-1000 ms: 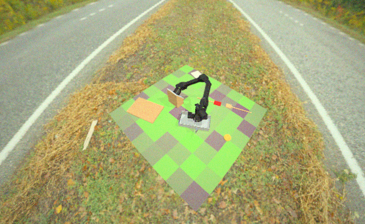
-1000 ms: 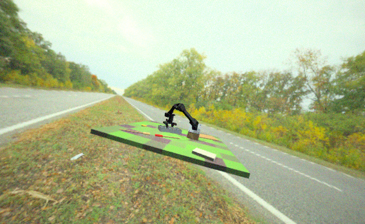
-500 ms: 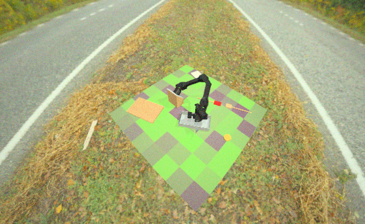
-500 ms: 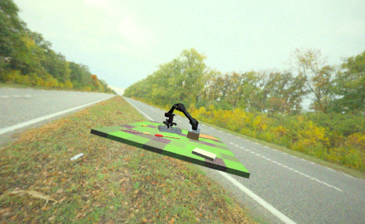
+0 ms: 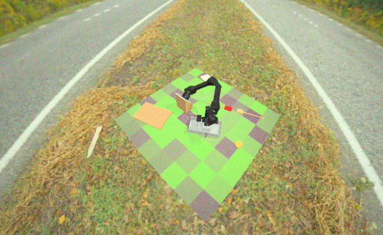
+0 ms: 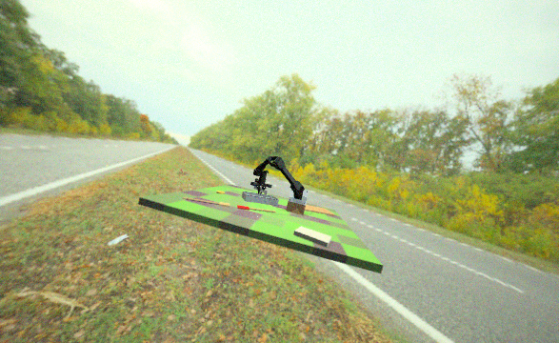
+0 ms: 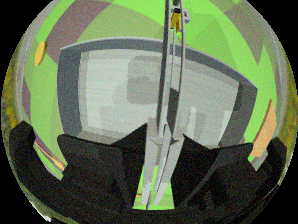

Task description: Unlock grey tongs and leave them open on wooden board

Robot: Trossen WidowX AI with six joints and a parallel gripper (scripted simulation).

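The roasting tin is 4 cm below my gripper tip, 1 cm to the right of it and 1 cm behind it. From my gripper tip the other things lie so: yellow lock piece (7 cm to the right, 5 cm ahead, 4 cm above); then wooden board (52 cm behind, 26 cm to the right, 6 cm below); then red-headed spatula (33 cm to the left, 6 cm below, 4 cm behind).
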